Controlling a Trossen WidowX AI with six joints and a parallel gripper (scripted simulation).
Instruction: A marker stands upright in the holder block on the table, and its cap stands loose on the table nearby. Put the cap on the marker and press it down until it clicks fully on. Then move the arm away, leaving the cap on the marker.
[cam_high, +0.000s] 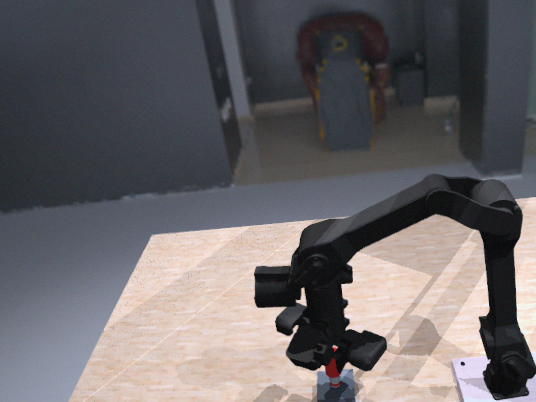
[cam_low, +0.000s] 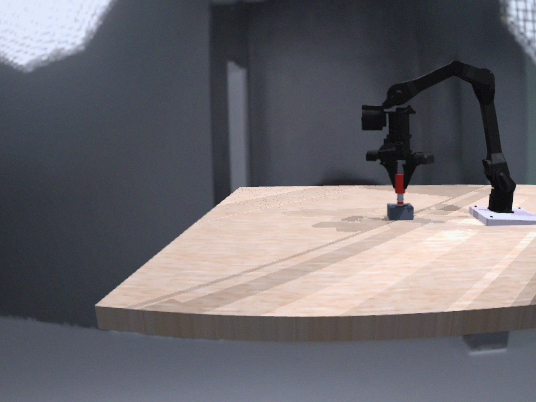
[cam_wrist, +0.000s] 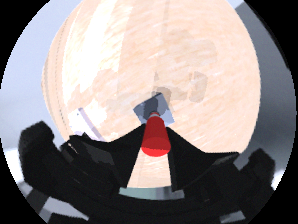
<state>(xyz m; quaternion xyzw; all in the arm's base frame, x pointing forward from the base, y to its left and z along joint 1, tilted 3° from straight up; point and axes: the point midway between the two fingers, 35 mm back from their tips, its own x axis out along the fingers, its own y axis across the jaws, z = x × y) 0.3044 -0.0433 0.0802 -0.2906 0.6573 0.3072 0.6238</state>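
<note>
Right now the holder block is 60 mm below my gripper tip. Round my gripper tip: red cap: 10 mm above.
</note>
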